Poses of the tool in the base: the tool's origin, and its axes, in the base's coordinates. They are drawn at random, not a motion.
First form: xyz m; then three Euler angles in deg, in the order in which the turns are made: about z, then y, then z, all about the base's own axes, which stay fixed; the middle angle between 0 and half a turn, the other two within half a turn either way.
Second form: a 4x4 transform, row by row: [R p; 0 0 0 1], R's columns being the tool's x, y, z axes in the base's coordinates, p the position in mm. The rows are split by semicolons. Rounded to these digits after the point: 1 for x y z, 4 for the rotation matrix.
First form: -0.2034 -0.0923 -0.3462 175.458 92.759 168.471
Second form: -0.0628 0.1955 -0.9787 -203.4; -0.0680 0.9775 0.1996 -92.3; 0.9957 0.0791 -0.0481 -346.2; 0 0 0 1
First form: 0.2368 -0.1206 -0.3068 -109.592 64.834 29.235
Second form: 0.3357 0.5134 0.7898 236.8; -0.8917 -0.0969 0.4420 -120.6; 0.3035 -0.8527 0.4252 -306.8; 0 0 0 1
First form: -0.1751 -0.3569 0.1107 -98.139 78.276 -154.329
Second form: -0.4029 -0.2426 -0.8825 -175.1; 0.9047 0.0405 -0.4242 -356.9; 0.1386 -0.9693 0.2032 110.7; 0 0 0 1
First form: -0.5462 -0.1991 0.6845 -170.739 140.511 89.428
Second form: 0.1685 0.9857 0.0063 -546.2; 0.7600 -0.1340 0.6359 -199.1; 0.6276 -0.1023 -0.7717 684.5; 0 0 0 1
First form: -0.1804 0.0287 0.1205 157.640 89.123 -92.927
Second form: 0.3807 -0.9233 -0.0511 -180.4; -0.0053 0.0530 -0.9986 28.7; 0.9247 0.3804 0.0153 120.5; 0 0 0 1
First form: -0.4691 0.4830 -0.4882 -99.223 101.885 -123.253
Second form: -0.8435 -0.0226 -0.5366 -469.1; 0.5136 0.2579 -0.8183 483.0; 0.1568 -0.9659 -0.2059 -488.2; 0 0 0 1
